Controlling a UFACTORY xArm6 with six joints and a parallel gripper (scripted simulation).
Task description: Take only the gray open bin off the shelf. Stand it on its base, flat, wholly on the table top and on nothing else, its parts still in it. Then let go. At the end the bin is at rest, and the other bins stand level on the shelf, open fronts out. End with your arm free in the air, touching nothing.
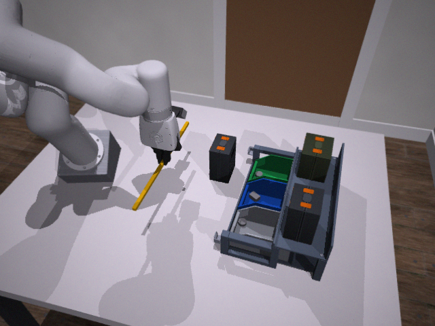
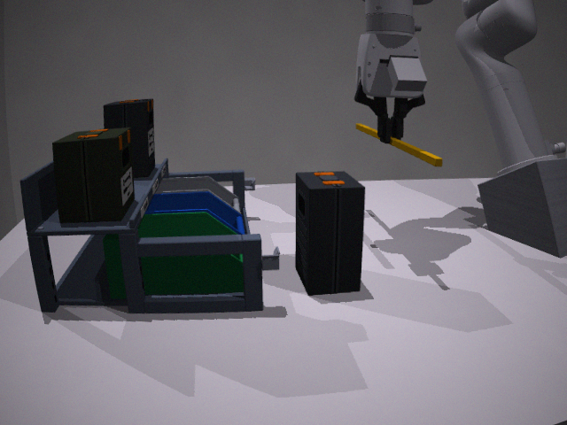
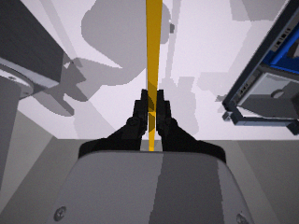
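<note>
Right now the yellow bar is 2 cm below my hand. Round my hand: gray open bin 31 cm ahead, 13 cm below, 8 cm to the right; then blue bin 31 cm ahead, 13 cm below, 3 cm to the left; then dark box 15 cm to the left, 13 cm ahead, 11 cm below.
</note>
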